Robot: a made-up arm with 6 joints. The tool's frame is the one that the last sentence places.
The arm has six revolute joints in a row. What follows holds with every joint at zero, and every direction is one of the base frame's.
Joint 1 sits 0.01 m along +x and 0.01 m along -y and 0.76 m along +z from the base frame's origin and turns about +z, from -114.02 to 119.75 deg.
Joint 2 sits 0.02 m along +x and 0.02 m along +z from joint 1 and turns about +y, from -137.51 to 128.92 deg.
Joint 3 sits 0.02 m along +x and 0.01 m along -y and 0.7 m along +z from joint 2 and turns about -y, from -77.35 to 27.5 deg.
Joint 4 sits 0.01 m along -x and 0.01 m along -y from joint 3 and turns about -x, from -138.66 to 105.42 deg.
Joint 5 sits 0.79 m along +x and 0.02 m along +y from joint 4 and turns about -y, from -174.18 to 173.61 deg.
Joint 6 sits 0.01 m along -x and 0.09 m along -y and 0.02 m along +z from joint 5 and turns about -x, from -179.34 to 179.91 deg.
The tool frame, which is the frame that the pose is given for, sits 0.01 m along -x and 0.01 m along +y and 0.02 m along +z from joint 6; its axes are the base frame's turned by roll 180, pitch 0 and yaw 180 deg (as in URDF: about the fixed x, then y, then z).
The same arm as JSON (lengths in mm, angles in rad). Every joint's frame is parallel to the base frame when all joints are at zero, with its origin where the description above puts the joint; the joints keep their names.
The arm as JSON. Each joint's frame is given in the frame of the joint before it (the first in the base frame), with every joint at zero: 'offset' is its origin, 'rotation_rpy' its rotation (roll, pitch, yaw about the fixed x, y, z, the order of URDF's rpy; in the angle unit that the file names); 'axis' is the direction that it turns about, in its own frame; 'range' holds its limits. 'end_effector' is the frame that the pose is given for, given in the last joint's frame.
{
  "length_unit": "mm",
  "angle_unit": "rad",
  "chain": [
    {
      "id": "joint 1",
      "offset": [
        10.0,
        -10.0,
        760.0
      ],
      "rotation_rpy": [
        0.0,
        0.0,
        0.0
      ],
      "axis": [
        0.0,
        0.0,
        1.0
      ],
      "range": [
        -1.99,
        2.09
      ]
    },
    {
      "id": "joint 2",
      "offset": [
        20.0,
        0.0,
        20.0
      ],
      "rotation_rpy": [
        0.0,
        0.0,
        0.0
      ],
      "axis": [
        0.0,
        1.0,
        0.0
      ],
      "range": [
        -2.4,
        2.2501
      ]
    },
    {
      "id": "joint 3",
      "offset": [
        20.0,
        -10.0,
        700.0
      ],
      "rotation_rpy": [
        0.0,
        0.0,
        0.0
      ],
      "axis": [
        0.0,
        -1.0,
        0.0
      ],
      "range": [
        -1.35,
        0.48
      ]
    },
    {
      "id": "joint 4",
      "offset": [
        -10.0,
        -10.0,
        0.0
      ],
      "rotation_rpy": [
        0.0,
        0.0,
        0.0
      ],
      "axis": [
        -1.0,
        0.0,
        0.0
      ],
      "range": [
        -2.4201,
        1.8399
      ]
    },
    {
      "id": "joint 5",
      "offset": [
        790.0,
        20.0,
        0.0
      ],
      "rotation_rpy": [
        0.0,
        0.0,
        0.0
      ],
      "axis": [
        0.0,
        -1.0,
        0.0
      ],
      "range": [
        -3.04,
        3.0301
      ]
    },
    {
      "id": "joint 6",
      "offset": [
        -10.0,
        -90.0,
        20.0
      ],
      "rotation_rpy": [
        0.0,
        0.0,
        0.0
      ],
      "axis": [
        -1.0,
        0.0,
        0.0
      ],
      "range": [
        -3.1301,
        3.14
      ]
    }
  ],
  "end_effector": {
    "offset": [
      -10.0,
      10.0,
      20.0
    ],
    "rotation_rpy": [
      3.1416,
      0.0,
      3.1416
    ]
  }
}

